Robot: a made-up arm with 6 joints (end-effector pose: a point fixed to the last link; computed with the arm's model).
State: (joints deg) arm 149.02 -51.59 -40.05 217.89 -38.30 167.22
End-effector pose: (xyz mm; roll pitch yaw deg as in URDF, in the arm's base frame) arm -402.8 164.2 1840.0 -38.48 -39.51 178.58
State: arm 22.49 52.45 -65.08 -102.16 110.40 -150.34
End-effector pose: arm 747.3 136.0 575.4 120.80 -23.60 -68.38
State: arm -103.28 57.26 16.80 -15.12 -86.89 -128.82
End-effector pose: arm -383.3 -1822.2 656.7 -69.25 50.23 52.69
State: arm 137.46 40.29 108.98 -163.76 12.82 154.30
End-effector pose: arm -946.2 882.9 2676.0 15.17 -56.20 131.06
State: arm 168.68 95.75 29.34 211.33 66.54 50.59
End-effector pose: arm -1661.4 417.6 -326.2 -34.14 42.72 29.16
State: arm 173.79 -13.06 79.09 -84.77 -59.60 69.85
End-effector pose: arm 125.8 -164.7 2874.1 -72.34 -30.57 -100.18
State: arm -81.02 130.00 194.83 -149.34 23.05 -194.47
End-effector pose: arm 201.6 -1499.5 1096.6 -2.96 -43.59 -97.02
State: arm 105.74 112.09 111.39 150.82 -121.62 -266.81
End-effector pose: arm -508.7 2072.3 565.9 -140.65 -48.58 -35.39
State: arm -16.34 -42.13 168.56 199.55 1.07 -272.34
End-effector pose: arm -1375.1 402.0 887.8 -107.00 29.68 164.07
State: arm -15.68 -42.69 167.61 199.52 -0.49 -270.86
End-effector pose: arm -1389.0 390.4 883.1 -108.76 30.76 164.13
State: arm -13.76 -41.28 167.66 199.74 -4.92 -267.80
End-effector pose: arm -1389.6 345.5 912.7 -112.97 33.56 164.25
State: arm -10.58 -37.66 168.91 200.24 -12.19 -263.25
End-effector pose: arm -1366.9 268.3 979.4 -119.84 37.91 164.11
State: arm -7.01 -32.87 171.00 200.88 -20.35 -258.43
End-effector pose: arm -1319.4 184.1 1060.6 -127.84 42.57 163.30
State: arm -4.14 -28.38 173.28 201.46 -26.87 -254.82
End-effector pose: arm -1262.2 120.3 1129.7 -134.53 46.07 162.07
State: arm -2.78 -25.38 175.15 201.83 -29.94 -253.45
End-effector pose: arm -1218.1 91.6 1169.6 -137.61 47.54 161.26
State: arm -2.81 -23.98 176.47 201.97 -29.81 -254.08
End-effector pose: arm -1194.9 91.2 1182.4 -137.06 47.32 161.27
